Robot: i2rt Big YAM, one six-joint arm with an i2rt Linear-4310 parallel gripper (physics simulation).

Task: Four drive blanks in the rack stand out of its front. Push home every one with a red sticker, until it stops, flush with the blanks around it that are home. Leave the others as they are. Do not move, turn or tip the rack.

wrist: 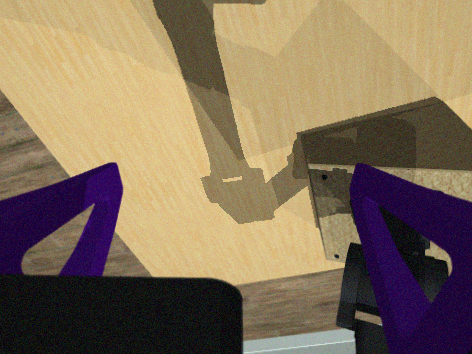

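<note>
My gripper [236,176] is open and empty, its two purple fingers wide apart above the pale wooden table top [135,150]. The rack, its drive blanks and the red stickers cannot be made out in the wrist view, so how far any blank stands out cannot be told.
A speckled block [327,232] with small dark holes stands at the right, partly in shadow and behind the right finger. Black robot parts [349,295] lie over its lower side. Arm shadows cross the table. Brown wood-grain floor [290,302] shows beyond the table edge.
</note>
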